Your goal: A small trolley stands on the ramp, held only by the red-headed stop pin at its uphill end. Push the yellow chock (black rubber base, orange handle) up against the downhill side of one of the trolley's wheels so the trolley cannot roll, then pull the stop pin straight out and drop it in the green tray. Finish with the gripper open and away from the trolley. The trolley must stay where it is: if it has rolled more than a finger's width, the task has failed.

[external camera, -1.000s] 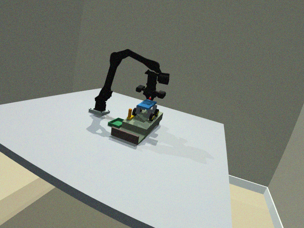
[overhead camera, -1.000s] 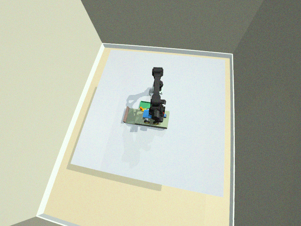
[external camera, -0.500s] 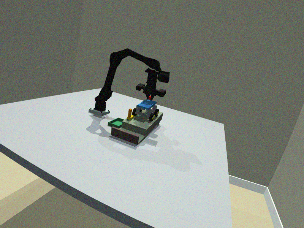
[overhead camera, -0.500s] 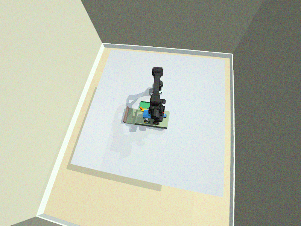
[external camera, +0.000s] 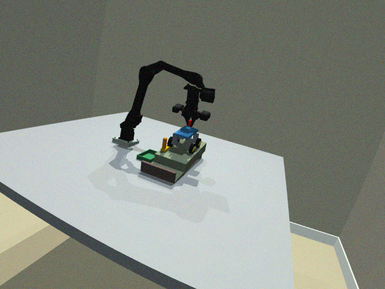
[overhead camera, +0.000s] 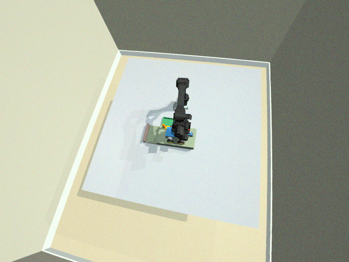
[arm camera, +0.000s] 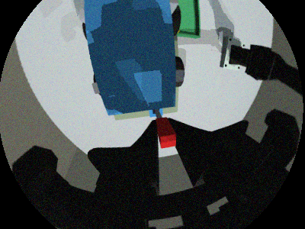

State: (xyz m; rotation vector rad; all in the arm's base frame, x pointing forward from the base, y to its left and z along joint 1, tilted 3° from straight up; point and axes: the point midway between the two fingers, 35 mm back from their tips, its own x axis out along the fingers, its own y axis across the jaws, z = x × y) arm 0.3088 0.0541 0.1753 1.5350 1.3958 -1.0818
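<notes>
Now: gripper tip 170 mm to the left of the green tray, 160 mm above it and 120 mm past it. The rest, counted from my gripper tip: blue-topped trolley 90 mm to the right, 40 mm below, 10 mm ahead; red-headed stop pin right at my gripper tip; green ramp 110 mm below, 100 mm to the right, 10 mm ahead.
</notes>
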